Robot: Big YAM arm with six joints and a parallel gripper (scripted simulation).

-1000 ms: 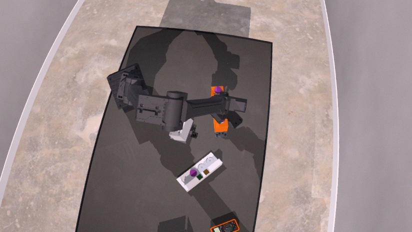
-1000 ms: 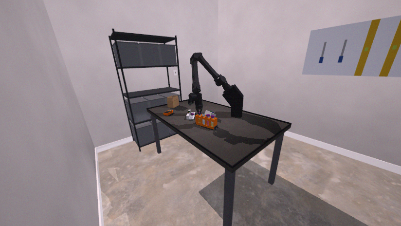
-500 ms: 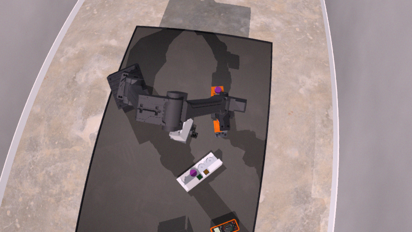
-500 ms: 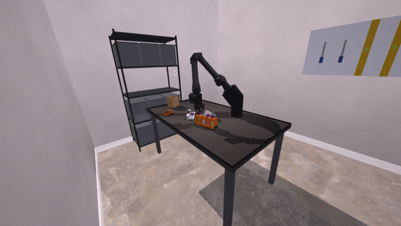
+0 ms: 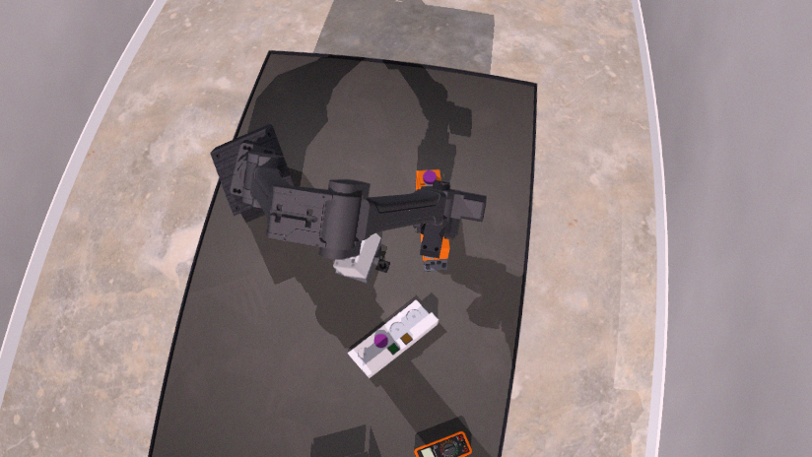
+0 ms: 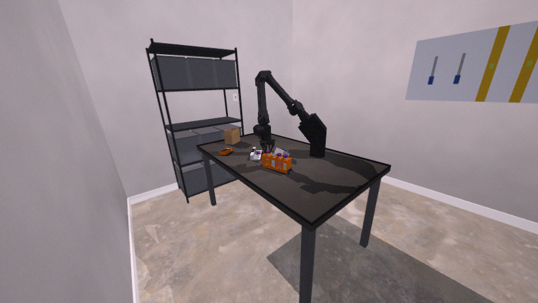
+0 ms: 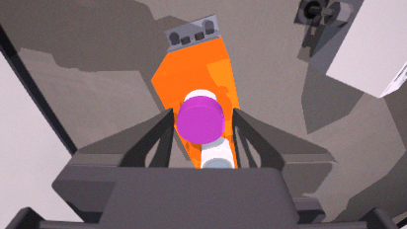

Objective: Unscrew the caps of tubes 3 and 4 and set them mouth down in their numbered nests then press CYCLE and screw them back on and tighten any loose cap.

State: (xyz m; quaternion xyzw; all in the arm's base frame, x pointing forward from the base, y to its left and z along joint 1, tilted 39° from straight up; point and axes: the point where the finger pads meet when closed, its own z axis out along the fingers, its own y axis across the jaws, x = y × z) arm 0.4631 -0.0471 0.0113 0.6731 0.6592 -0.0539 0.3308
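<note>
Now: hand right at the cap. The rest, counted from my hand: green key (220 mm behind, 50 mm to the right, 50 mm below); then blue key (210 mm behind, 50 mm below); then key housing (200 mm behind, 30 mm to the right, 60 mm below).
</note>
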